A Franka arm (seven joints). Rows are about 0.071 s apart.
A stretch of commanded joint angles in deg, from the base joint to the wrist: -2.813 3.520 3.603 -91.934 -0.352 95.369 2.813; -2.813 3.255 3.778 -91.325 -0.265 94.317 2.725; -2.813 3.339 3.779 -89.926 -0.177 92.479 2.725; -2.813 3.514 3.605 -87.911 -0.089 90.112 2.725; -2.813 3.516 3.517 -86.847 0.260 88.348 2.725; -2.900 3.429 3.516 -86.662 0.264 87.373 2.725; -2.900 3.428 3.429 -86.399 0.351 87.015 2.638; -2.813 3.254 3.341 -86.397 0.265 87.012 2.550; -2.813 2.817 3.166 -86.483 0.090 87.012 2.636; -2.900 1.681 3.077 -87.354 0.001 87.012 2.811
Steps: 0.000 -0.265 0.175 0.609 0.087 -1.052 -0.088; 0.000 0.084 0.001 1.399 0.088 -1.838 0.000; 0.000 0.175 -0.174 2.015 0.088 -2.367 0.000; 0.000 0.002 -0.088 1.064 0.349 -1.764 0.000; -0.087 -0.087 -0.001 0.185 0.004 -0.975 0.000; 0.000 -0.001 -0.087 0.263 0.087 -0.358 -0.087; 0.087 -0.174 -0.088 0.002 -0.086 -0.003 -0.088; 0.000 -0.437 -0.175 -0.086 -0.175 0.000 0.086; -0.087 -1.136 -0.089 -0.871 -0.089 0.000 0.175
